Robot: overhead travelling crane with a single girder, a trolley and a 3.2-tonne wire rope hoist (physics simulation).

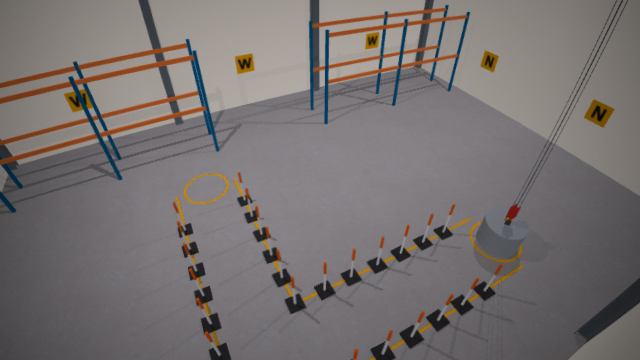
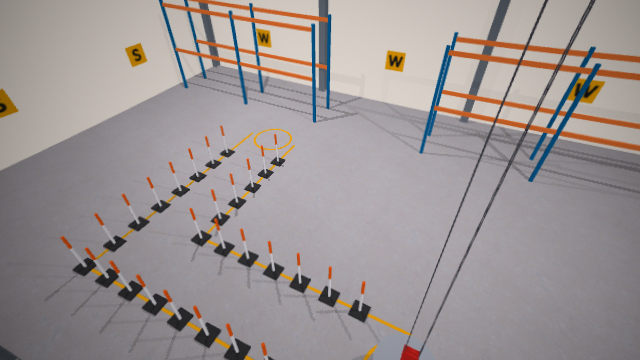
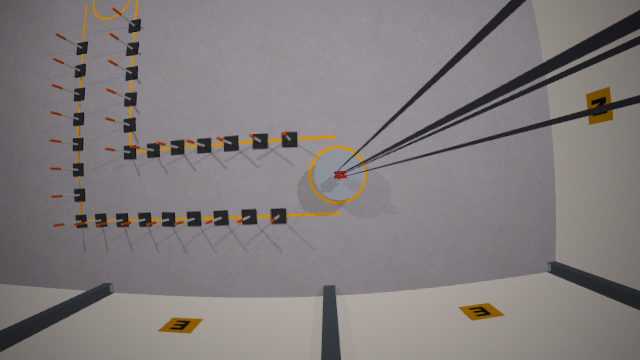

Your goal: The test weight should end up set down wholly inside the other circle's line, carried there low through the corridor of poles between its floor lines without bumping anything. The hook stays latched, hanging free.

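Observation:
The grey test weight [image 1: 498, 242] [image 2: 389, 348] [image 3: 324, 176] is upright inside the near yellow circle [image 1: 470, 235] [image 2: 370, 353] [image 3: 309, 175]; a small gap under it cannot be ruled out. My hook [image 1: 508, 220] [image 2: 410, 353] [image 3: 340, 174], below its red block, is shut on the weight at its top centre, though the latch is too small to see. The other circle [image 1: 185, 189] [image 2: 254, 139] [image 3: 106, 19] lies at the corridor's far end. Orange-tipped poles on black bases line the L-shaped corridor along yellow floor lines [image 1: 462, 223] [image 2: 390, 324] [image 3: 320, 138].
The corridor's inner corner pole base [image 1: 295, 303] [image 2: 201, 238] [image 3: 130, 152] stands at the bend. Blue and orange racks [image 1: 326, 75] [image 2: 314, 75] stand along the W wall beyond the other circle. Grey wall columns [image 3: 329, 320] stand at the E wall.

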